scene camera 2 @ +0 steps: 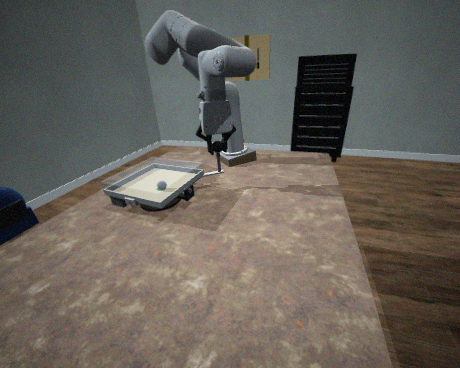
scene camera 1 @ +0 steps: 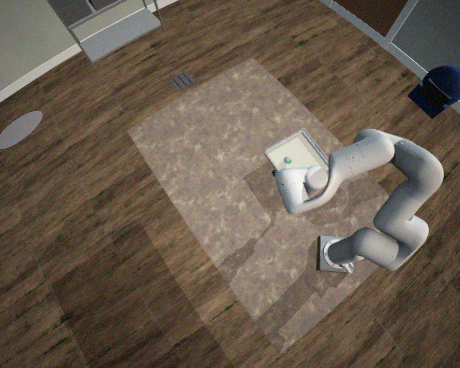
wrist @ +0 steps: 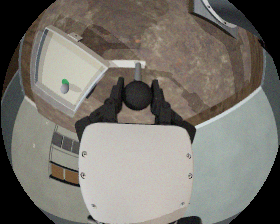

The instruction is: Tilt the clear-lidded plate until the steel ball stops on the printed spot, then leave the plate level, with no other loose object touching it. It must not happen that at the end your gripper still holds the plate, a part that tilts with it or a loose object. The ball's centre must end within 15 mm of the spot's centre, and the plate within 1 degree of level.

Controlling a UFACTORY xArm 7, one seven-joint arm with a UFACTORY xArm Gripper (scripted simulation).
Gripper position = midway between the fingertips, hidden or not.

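My gripper (scene camera 2: 218, 152) is visible; the gripper (wrist: 137, 85) is visible too.
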